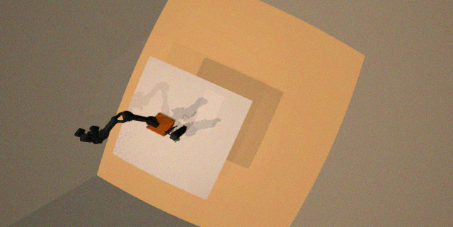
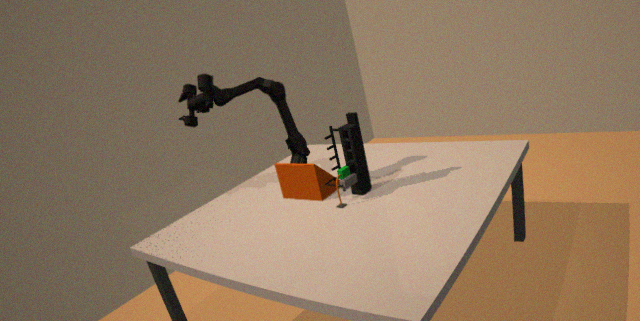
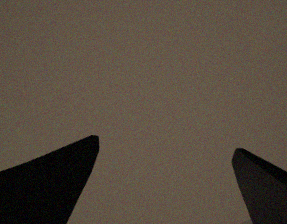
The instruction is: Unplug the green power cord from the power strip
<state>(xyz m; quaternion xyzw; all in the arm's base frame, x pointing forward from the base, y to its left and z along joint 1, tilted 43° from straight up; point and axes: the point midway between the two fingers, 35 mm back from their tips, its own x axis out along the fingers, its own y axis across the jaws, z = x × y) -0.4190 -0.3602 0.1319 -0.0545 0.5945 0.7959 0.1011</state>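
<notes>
The green plug lies 710 mm ahead of my gripper tip, 150 mm to the left of it and 330 mm below it.
</notes>
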